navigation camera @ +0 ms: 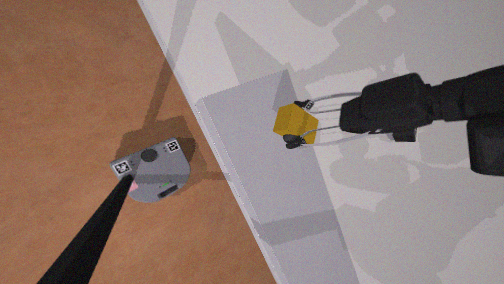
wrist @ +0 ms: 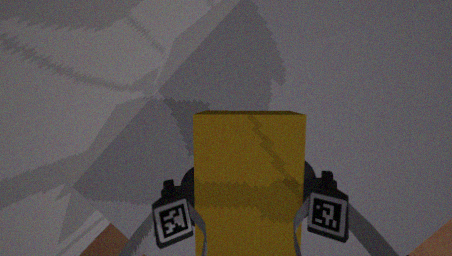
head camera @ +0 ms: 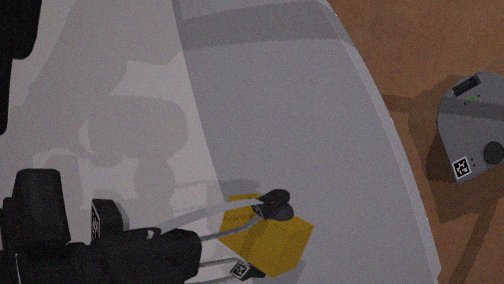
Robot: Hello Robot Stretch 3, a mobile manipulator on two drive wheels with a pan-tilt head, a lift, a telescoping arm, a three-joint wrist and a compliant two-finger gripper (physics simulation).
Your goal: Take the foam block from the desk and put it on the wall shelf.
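Note:
The yellow foam block [head camera: 280, 245] [navigation camera: 295, 120] [wrist: 250, 150] is held between the two dark fingertips of my gripper [head camera: 265, 237] [navigation camera: 298, 123] [wrist: 246, 181], which is shut on it. The grey wall shelf [head camera: 300, 115] [navigation camera: 270, 185] [wrist: 375, 100] lies behind and below the block in these views. In the navigation camera view the block appears near the shelf's end, overlapping its inner edge. A shadow lies beside the block in the head camera view, and I cannot tell how large the gap to the shelf is. The desk cannot be made out for certain.
My grey mobile base [head camera: 470, 120] [navigation camera: 160, 170] stands on the brown floor [head camera: 430, 40] [navigation camera: 60, 90] beyond the shelf's outer edge. A broad white surface [head camera: 30, 130] [navigation camera: 425, 210] with arm shadows runs along the shelf's other side. The black mast [navigation camera: 90, 235] crosses the lower left.

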